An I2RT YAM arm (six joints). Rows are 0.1 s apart.
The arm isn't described. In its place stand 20 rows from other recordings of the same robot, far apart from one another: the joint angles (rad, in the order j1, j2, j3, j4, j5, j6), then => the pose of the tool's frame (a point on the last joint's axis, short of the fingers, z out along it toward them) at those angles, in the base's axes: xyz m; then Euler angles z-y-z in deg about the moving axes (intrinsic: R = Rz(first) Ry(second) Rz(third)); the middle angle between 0 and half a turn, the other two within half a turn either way.
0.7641, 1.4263, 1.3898, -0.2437, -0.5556, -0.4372 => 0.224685 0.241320 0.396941 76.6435 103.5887 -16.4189
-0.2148, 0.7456, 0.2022, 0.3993, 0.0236, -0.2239 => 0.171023 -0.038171 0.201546 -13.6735 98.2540 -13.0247
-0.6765, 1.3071, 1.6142, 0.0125, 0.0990, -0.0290 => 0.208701 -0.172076 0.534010 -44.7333 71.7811 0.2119
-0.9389, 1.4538, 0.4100, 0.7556, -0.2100, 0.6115 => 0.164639 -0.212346 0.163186 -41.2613 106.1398 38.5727
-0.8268, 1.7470, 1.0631, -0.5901, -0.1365, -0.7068 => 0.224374 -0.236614 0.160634 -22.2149 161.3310 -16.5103
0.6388, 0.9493, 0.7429, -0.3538, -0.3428, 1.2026 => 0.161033 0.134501 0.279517 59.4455 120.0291 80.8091
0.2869, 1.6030, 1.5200, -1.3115, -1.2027, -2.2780 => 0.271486 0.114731 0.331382 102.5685 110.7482 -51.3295
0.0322, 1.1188, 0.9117, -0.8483, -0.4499, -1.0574 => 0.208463 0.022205 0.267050 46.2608 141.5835 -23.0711
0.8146, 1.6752, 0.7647, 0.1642, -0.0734, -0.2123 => 0.221494 0.238628 0.145017 52.3924 132.6173 -8.2845
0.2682, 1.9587, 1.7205, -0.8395, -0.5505, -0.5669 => 0.401483 0.129650 0.266474 67.7274 138.6540 11.7487
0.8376, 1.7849, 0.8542, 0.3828, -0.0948, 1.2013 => 0.241079 0.272697 0.153804 54.3469 121.2355 72.1353
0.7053, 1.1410, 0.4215, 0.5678, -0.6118, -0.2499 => 0.166261 0.168407 0.221575 75.7760 97.1062 -9.3004
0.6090, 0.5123, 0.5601, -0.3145, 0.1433, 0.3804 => 0.115374 0.074268 0.285759 26.3861 105.1204 19.5609
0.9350, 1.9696, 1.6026, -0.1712, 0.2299, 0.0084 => 0.283264 0.370150 0.269179 38.3248 119.9408 -7.2657
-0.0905, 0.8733, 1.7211, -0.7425, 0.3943, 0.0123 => 0.072280 -0.020291 0.550482 -27.8901 84.4312 3.0298
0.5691, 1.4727, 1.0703, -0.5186, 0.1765, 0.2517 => 0.263705 0.161272 0.248668 16.1820 141.6133 1.4105
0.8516, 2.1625, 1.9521, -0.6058, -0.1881, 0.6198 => 0.320446 0.376059 0.260736 64.3229 135.7004 46.7603
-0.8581, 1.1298, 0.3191, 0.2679, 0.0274, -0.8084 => 0.138824 -0.162125 0.159410 -50.9988 121.0872 -47.2647
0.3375, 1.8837, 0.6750, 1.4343, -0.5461, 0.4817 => 0.320299 0.131996 0.180182 51.2830 78.9797 20.8020
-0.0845, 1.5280, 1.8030, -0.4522, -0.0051, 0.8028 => 0.334904 -0.028185 0.482214 -4.5446 100.1527 46.0494
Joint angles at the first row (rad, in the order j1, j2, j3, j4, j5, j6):
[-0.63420, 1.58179, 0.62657, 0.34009, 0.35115, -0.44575]
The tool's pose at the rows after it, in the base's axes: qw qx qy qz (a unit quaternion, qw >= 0); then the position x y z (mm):
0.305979, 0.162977, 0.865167, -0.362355, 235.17, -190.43, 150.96
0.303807, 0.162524, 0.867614, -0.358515, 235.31, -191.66, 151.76
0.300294, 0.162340, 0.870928, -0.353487, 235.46, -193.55, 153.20
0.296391, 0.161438, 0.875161, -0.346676, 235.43, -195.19, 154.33
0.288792, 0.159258, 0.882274, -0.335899, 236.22, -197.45, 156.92
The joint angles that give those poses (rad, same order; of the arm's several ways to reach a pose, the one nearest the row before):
[-0.64107, 1.58292, 0.63646, 0.32255, 0.34314, -0.44575]
[-0.64489, 1.58295, 0.64489, 0.30538, 0.33550, -0.44576]
[-0.65061, 1.58257, 0.65786, 0.27945, 0.32597, -0.44575]
[-0.65633, 1.58217, 0.67045, 0.25081, 0.31338, -0.44575]
[-0.66243, 1.58180, 0.69523, 0.19819, 0.29660, -0.44614]

